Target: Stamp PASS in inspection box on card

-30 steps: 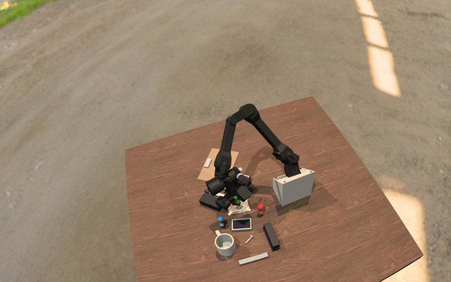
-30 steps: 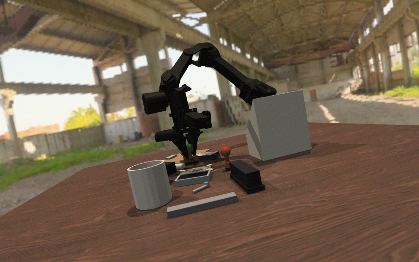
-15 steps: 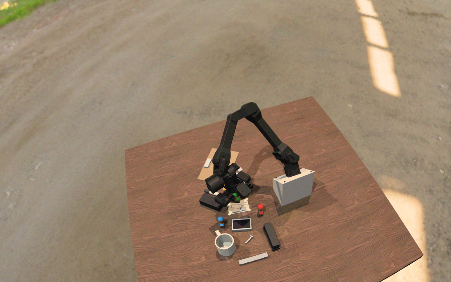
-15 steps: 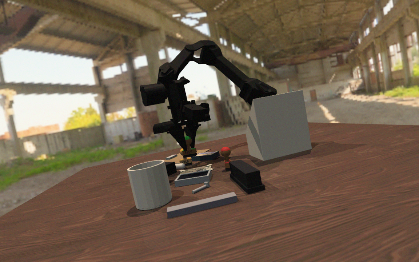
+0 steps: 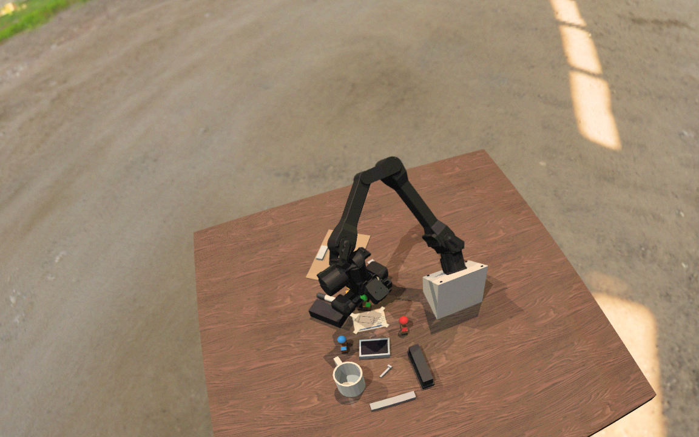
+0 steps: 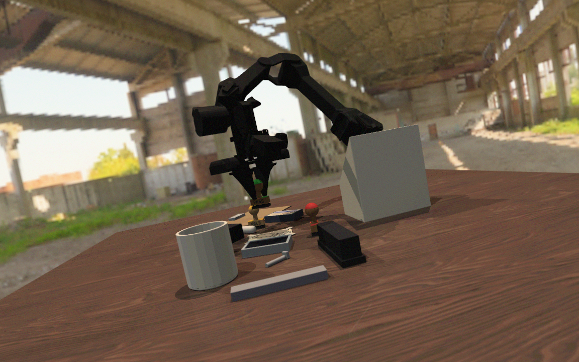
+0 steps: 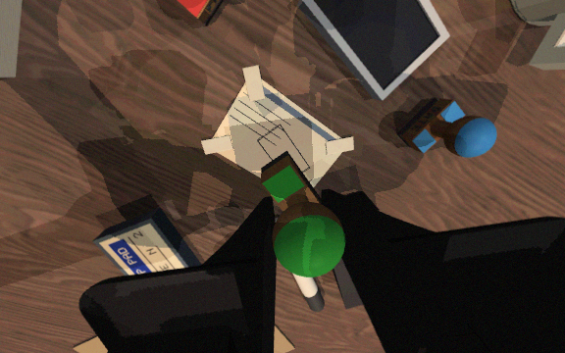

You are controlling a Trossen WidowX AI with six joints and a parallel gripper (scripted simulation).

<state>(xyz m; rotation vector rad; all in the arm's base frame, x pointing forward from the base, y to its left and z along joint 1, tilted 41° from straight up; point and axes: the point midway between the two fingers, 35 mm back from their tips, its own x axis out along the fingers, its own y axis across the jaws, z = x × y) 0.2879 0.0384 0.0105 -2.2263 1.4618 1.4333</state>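
The red-knobbed stamp is 100 mm behind my gripper tip, 70 mm to the left of it and 70 mm below it. Round my gripper tip: taped card (90 mm below, 10 mm behind); green-knobbed stamp (right at my gripper tip); yellow-knobbed stamp (110 mm to the right, 70 mm below, 30 mm ahead).
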